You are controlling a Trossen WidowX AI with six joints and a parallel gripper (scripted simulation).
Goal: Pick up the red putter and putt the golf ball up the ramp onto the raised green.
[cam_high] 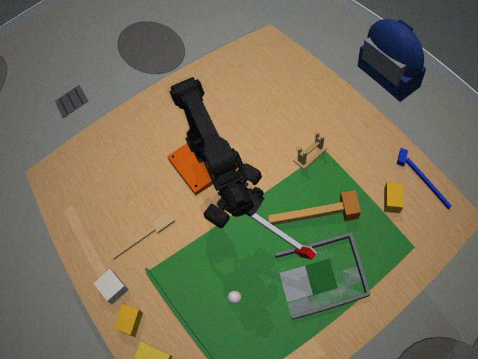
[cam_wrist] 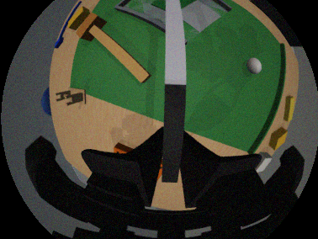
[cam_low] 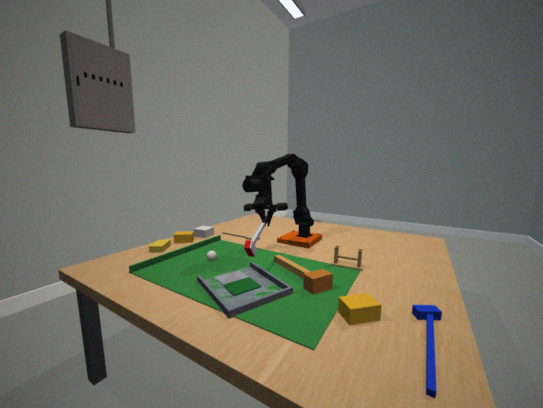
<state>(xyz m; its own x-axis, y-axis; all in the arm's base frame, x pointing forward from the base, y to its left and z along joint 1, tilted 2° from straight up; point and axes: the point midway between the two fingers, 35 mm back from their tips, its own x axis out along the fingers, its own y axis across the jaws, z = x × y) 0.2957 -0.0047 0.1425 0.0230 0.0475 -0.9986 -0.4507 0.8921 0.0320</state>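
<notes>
Now: the red putter 100 mm ahead of my gripper tip and 60 mm to the left of it. Round my gripper tip: white golf ball 210 mm ahead, 120 mm to the right, 110 mm below; then low green wall 290 mm to the right, 240 mm ahead, 120 mm below; then white block 470 mm to the right, 110 mm below, 10 mm ahead.
</notes>
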